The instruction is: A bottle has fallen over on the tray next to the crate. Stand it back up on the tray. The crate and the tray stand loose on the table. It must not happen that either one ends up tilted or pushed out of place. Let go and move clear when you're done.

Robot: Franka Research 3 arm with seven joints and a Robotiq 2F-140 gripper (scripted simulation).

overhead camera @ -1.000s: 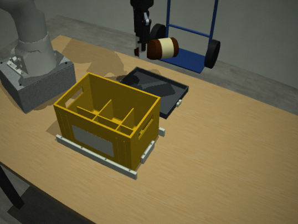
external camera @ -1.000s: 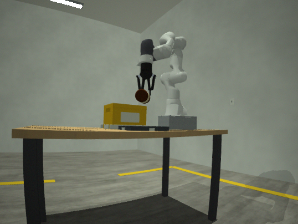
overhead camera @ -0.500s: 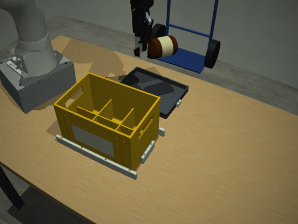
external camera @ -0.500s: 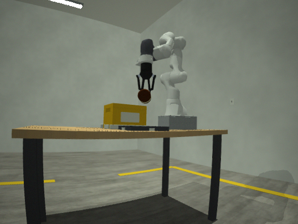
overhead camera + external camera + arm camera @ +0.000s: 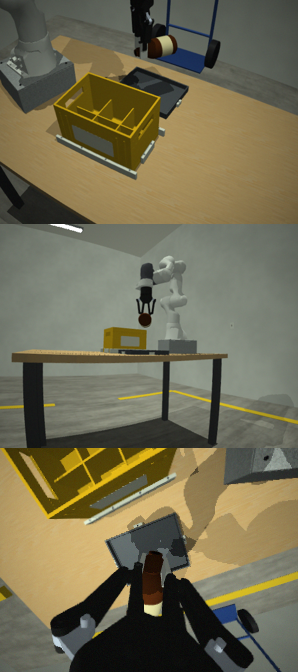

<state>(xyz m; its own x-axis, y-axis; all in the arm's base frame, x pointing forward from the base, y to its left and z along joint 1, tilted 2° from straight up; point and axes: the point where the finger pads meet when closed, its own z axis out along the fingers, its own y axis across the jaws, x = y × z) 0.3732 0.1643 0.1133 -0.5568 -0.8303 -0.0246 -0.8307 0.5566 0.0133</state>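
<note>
Right now the bottle is 40 mm to the left of my hand, 30 mm ahead of it and 20 mm below it. Round my hand: yellow crate 250 mm to the right, 130 mm below, 30 mm ahead; tray 200 mm below, 30 mm ahead, 20 mm to the left.
</note>
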